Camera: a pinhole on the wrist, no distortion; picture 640 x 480 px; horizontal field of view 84.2 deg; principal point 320.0 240.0 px. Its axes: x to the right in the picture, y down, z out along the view. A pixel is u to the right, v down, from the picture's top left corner.
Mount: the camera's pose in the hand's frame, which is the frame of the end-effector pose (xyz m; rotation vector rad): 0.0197 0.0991 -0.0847 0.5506 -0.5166 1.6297
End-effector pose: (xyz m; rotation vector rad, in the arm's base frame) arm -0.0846 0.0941 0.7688 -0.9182 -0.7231 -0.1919
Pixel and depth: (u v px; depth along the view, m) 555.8 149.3 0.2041
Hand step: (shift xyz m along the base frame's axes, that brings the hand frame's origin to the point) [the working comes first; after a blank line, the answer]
In the camera's frame: 0.1359 -0.0523 0.2041

0.0114 0.1870 0.0519
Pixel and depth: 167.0 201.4 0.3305
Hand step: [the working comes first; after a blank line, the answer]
In the camera's frame: -0.1428 -0.0360 0.3305

-0.0681 -0.0484 0.2314
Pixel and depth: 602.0 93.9 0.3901
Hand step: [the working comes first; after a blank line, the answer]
In the camera's frame: 0.3106 -0.1609 0.3901

-0.0233 0.4222 0.1949
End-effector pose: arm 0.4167 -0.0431 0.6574 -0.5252 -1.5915 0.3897
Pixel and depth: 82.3 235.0 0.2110
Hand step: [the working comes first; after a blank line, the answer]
In the camera's frame: -0.1416 -0.0030 0.2110

-0.0092 -0.0902 0.1194
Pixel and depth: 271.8 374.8 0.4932
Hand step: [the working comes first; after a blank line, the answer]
In the camera's frame: -0.0671 0.1877 0.4932

-0.2776 -0.2897 0.0209
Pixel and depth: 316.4 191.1 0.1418
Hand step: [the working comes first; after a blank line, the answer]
In the camera's frame: -0.0014 -0.0196 0.1418

-0.0265 0.0384 0.0307
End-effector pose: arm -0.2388 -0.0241 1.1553 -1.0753 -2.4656 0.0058
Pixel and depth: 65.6 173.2 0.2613
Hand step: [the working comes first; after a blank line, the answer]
In the camera's frame: -0.1877 -0.0493 0.2613

-0.2047 -0.0671 0.0736
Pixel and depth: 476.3 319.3 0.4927
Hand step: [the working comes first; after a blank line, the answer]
In the camera's frame: 0.2174 0.1103 0.4927

-0.1593 -0.0191 -0.4151
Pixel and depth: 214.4 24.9 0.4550
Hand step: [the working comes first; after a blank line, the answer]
In the camera's frame: -0.1357 -0.2764 0.4550

-0.4543 0.0905 0.0051
